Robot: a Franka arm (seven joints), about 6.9 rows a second.
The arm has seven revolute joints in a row. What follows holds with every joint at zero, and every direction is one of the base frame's. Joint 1 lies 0.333 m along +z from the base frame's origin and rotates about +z. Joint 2 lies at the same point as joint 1 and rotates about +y. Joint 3 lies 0.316 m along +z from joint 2 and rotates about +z. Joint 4 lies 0.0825 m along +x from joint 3 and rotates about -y. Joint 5 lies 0.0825 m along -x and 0.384 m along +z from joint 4 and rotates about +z. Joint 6 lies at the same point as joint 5 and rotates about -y. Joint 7 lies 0.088 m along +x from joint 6 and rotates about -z. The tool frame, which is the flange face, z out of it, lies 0.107 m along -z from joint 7; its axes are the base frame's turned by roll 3.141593, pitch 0 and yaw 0 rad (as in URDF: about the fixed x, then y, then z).
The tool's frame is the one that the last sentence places.
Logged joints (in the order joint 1, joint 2, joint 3, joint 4, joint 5, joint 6, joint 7), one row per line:
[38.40 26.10 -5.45 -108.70 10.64 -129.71 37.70]
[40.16 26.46 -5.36 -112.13 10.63 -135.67 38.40]
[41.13 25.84 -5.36 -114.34 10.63 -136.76 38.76]
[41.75 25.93 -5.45 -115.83 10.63 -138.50 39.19]
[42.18 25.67 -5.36 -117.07 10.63 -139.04 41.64]
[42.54 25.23 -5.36 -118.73 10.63 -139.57 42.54]
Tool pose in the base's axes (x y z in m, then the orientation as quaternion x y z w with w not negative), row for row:
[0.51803 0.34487 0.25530 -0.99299 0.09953 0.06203 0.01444]
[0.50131 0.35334 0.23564 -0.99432 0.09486 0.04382 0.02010]
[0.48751 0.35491 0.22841 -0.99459 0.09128 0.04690 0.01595]
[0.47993 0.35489 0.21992 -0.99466 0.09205 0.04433 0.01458]
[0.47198 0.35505 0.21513 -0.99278 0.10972 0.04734 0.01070]
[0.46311 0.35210 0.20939 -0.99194 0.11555 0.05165 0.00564]
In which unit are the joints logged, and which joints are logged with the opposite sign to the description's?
The joints are logged in degrees. Opposite sign: joint 6.
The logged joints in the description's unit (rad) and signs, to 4 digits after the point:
[0.6702 0.4555 -0.0951 -1.8972 0.1857 2.2639 0.6580]
[0.7009 0.4618 -0.0935 -1.9570 0.1855 2.3679 0.6702]
[0.7179 0.4510 -0.0935 -1.9956 0.1855 2.3869 0.6765]
[0.7287 0.4526 -0.0951 -2.0216 0.1855 2.4173 0.6840]
[0.7362 0.4480 -0.0935 -2.0433 0.1855 2.4267 0.7268]
[0.7425 0.4403 -0.0935 -2.0722 0.1855 2.4360 0.7425]

